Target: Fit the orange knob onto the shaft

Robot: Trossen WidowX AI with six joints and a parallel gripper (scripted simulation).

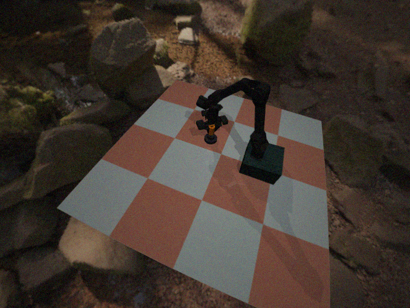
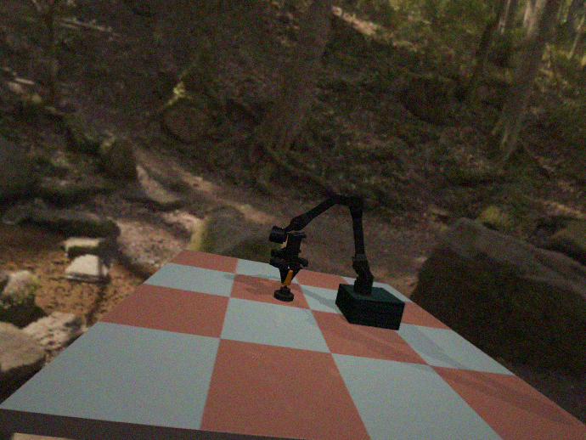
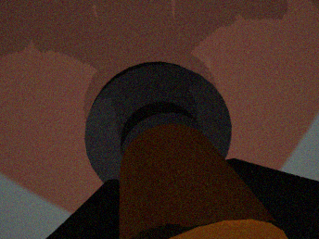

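My gripper tip is 20 mm below the orange knob. Round my gripper tip: round pedestal: 40 mm below.
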